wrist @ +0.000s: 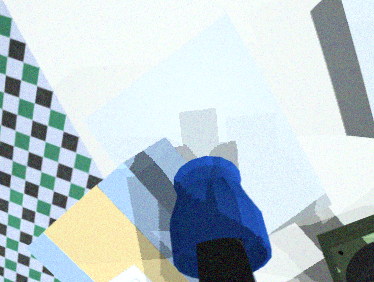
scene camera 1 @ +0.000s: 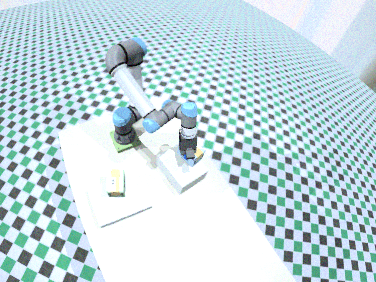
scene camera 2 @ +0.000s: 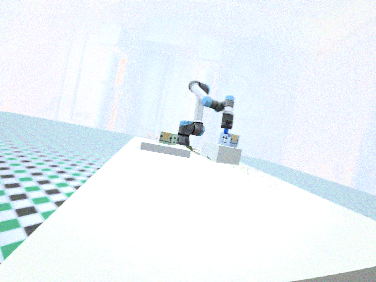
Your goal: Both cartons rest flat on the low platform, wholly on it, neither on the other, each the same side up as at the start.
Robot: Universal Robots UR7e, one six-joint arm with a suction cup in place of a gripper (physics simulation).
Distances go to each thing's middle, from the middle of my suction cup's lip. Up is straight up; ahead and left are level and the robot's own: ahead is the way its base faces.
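My suction cup is 2 cm past the taller white block (scene camera 1: 180,174) and 16 cm above it. The low white platform (wrist: 339,34), measured from my suction cup, is 3 cm ahead, 43 cm to the right and 20 cm below. Going by their middles, the taller white block is the nearest to my suction cup of the things named here.
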